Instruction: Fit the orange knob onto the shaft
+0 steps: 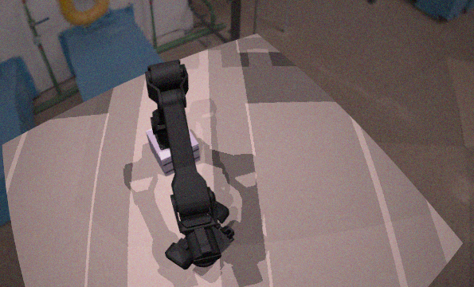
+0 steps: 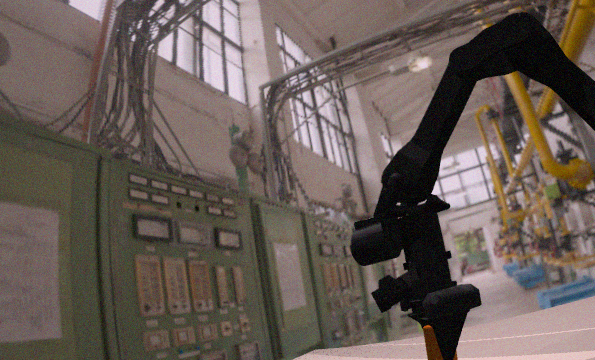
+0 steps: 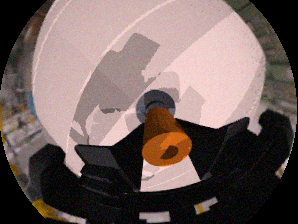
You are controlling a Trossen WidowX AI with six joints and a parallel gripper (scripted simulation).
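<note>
The orange knob is 20 mm above my gripper tip. From my gripper tip the other things lie so: round pedestal (40 mm below).
</note>
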